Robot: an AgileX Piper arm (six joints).
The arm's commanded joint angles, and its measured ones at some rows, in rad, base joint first. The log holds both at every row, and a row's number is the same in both.
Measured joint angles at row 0:
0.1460, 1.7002, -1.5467, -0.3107, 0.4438, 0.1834
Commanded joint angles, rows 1 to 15:
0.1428, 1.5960, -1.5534, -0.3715, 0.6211, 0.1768
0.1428, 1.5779, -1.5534, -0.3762, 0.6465, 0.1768
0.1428, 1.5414, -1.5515, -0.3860, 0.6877, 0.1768
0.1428, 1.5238, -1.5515, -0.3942, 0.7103, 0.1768
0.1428, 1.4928, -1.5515, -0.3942, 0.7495, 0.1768
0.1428, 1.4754, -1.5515, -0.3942, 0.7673, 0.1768
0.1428, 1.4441, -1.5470, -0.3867, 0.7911, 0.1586
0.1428, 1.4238, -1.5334, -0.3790, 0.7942, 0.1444
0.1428, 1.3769, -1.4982, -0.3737, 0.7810, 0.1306
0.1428, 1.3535, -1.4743, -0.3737, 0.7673, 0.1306
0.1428, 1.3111, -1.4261, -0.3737, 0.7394, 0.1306
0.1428, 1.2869, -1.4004, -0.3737, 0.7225, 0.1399
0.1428, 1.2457, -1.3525, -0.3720, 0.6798, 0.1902
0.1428, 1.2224, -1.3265, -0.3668, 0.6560, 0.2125
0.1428, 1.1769, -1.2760, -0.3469, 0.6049, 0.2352
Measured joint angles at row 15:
0.1460, 1.2792, -1.3869, -0.3759, 0.7212, 0.1631
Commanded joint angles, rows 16 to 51:
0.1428, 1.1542, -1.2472, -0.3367, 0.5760, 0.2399
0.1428, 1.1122, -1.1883, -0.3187, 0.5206, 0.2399
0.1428, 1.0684, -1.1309, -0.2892, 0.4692, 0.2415
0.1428, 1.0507, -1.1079, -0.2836, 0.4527, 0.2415
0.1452, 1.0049, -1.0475, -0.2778, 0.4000, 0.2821
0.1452, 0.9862, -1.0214, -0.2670, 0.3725, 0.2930
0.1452, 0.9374, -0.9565, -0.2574, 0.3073, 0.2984
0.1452, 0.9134, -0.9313, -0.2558, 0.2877, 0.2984
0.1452, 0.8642, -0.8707, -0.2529, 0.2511, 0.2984
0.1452, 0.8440, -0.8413, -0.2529, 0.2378, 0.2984
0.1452, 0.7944, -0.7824, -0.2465, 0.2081, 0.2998
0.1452, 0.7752, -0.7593, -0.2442, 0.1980, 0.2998
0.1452, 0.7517, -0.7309, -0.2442, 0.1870, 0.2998
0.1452, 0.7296, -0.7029, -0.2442, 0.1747, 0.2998
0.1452, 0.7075, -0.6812, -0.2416, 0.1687, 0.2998
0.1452, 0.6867, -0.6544, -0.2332, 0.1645, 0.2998
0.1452, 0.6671, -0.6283, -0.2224, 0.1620, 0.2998
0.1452, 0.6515, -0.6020, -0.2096, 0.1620, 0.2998
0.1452, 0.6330, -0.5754, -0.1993, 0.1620, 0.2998
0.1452, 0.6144, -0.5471, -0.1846, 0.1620, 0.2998
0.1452, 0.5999, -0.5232, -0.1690, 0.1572, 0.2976
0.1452, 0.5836, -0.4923, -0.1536, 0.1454, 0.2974
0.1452, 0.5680, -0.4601, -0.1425, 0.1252, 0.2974
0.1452, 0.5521, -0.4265, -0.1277, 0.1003, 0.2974
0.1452, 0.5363, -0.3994, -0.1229, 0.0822, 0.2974
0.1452, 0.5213, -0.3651, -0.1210, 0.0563, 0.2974
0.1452, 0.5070, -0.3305, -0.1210, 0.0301, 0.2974
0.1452, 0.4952, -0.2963, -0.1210, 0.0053, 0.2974
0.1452, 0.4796, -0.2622, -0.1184, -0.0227, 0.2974
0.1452, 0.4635, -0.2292, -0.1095, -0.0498, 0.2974
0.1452, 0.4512, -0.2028, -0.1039, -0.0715, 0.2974
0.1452, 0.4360, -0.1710, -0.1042, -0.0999, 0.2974
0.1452, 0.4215, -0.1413, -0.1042, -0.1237, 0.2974
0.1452, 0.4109, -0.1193, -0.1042, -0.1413, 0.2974
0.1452, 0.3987, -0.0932, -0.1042, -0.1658, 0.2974
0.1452, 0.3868, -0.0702, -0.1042, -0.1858, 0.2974
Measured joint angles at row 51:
0.1460, 0.4303, -0.1572, -0.1079, -0.0843, 0.2991
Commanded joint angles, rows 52 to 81:
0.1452, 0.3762, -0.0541, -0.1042, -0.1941, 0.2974
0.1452, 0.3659, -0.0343, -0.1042, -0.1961, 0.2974
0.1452, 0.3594, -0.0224, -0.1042, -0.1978, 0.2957
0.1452, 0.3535, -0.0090, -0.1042, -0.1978, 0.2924
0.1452, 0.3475, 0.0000, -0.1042, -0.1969, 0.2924
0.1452, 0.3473, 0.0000, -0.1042, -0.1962, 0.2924
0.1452, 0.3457, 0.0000, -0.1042, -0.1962, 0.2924
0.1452, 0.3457, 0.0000, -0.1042, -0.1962, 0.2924
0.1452, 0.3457, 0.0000, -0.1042, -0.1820, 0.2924
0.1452, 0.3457, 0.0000, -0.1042, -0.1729, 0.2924
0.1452, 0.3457, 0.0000, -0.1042, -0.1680, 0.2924
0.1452, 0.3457, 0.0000, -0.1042, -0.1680, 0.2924
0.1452, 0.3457, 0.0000, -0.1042, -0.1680, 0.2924
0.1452, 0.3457, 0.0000, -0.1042, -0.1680, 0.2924
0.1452, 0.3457, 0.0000, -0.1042, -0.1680, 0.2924
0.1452, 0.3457, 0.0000, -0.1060, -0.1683, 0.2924
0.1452, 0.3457, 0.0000, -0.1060, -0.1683, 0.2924
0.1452, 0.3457, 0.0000, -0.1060, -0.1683, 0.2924
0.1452, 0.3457, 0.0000, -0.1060, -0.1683, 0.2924
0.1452, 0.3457, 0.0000, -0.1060, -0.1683, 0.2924
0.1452, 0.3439, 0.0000, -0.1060, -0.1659, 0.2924
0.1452, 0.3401, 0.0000, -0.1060, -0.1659, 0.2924
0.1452, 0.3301, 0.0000, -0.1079, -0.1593, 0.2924
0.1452, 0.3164, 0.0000, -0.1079, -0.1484, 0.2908
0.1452, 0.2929, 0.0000, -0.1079, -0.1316, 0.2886
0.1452, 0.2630, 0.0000, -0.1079, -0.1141, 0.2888
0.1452, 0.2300, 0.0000, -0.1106, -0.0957, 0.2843
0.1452, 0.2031, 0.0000, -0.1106, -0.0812, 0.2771
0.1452, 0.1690, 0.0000, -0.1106, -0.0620, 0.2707
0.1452, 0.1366, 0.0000, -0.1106, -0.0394, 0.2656
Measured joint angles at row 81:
0.1460, 0.2451, -0.0041, -0.1040, -0.1049, 0.2951
